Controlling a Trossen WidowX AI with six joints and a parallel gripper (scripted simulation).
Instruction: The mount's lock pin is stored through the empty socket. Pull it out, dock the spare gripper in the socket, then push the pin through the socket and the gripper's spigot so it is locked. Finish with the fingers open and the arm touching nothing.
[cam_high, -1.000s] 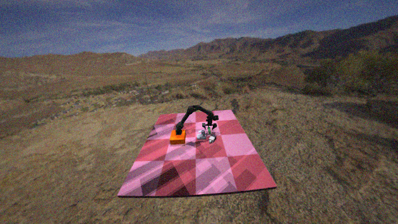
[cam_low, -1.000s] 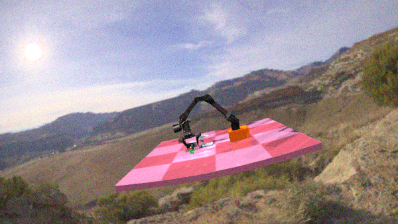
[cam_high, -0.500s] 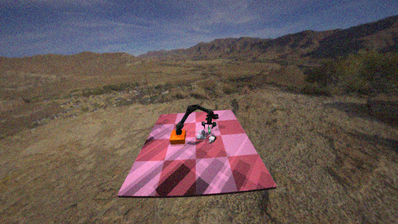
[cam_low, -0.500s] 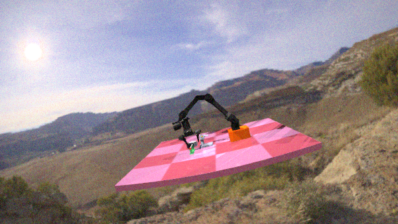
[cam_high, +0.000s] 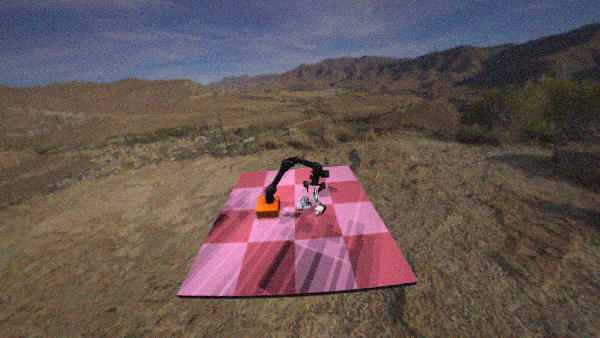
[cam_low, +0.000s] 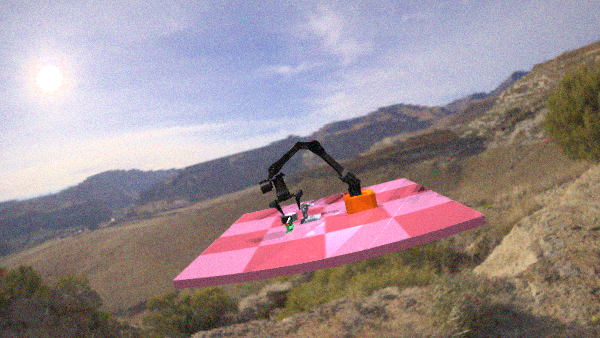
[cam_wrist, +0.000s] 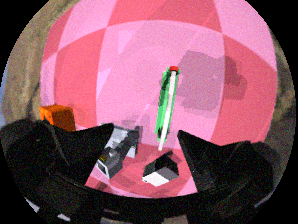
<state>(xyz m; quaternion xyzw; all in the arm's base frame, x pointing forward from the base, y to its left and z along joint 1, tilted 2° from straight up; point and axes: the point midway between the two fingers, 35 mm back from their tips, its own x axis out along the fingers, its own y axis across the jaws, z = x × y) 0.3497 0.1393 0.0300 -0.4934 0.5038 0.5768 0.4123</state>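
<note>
The spare gripper lies 60 mm ahead of my gripper tip, 150 mm to the right of it and 60 mm below it. Also, from my gripper tip: socket 60 mm behind, 90 mm to the right, 30 mm below.
</note>
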